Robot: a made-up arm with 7 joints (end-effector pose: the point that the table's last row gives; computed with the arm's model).
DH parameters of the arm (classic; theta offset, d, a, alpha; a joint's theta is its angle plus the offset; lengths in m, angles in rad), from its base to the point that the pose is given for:
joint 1: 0 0.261 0 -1.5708
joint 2: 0 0 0 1.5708
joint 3: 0 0.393 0.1 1.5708
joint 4: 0 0 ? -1.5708
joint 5: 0 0.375 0 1.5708
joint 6: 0 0 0.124 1.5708
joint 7: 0 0 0 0
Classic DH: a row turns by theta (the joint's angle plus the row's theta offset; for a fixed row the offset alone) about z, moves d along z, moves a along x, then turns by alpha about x.
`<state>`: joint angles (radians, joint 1 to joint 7).
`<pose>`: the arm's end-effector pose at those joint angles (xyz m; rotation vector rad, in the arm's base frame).
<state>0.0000 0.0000 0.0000 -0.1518 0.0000 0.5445 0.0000</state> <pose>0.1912 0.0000 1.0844 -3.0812 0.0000 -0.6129</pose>
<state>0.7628 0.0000 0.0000 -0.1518 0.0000 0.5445 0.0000</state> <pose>0.1382 0.1321 1.0844 -2.7347 -1.0967 -0.5440</pose>
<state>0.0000 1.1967 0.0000 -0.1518 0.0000 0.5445 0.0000</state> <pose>0.8363 0.0000 0.3839 -2.8911 0.0000 1.2292</pose>
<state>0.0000 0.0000 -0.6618 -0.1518 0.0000 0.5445 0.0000</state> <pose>0.1508 -0.1175 1.0844 2.8020 -0.9626 0.5574</pose>
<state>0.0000 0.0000 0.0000 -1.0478 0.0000 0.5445 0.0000</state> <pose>0.4930 0.0000 0.8517 -3.0426 0.0000 0.7823</pose>
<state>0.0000 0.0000 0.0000 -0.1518 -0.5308 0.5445 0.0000</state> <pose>0.1768 -0.0537 1.0866 2.8150 -0.7333 0.5599</pose>
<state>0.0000 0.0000 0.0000 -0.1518 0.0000 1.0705 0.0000</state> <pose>0.1519 0.0000 1.1355 -2.8159 0.0000 -1.3929</pose>
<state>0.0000 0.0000 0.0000 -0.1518 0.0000 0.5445 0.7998</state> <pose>0.1912 0.0000 1.0844 -2.7086 1.1448 -0.5388</pose>
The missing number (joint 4, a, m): -0.081
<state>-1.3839 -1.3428 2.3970 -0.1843 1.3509 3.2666 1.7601</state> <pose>-0.0105 0.7490 0.4706 -1.2898 0.5750 0.6777</pose>
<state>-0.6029 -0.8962 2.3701 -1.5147 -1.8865 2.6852 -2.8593</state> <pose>-0.3651 0.6048 0.1982 -1.7103 -0.5134 -0.7609</pose>
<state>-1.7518 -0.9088 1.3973 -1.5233 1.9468 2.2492 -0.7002</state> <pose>0.5862 0.1619 0.6822 -2.1616 -0.1453 -1.4488</pose>
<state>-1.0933 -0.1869 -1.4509 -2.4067 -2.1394 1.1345 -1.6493</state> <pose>-0.4538 -0.2316 0.3670 -1.1488 0.0704 1.3192</pose>
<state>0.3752 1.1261 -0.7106 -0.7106 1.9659 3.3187 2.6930</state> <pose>0.7407 -0.0136 0.4127 0.8765 1.4207 0.4752</pose>
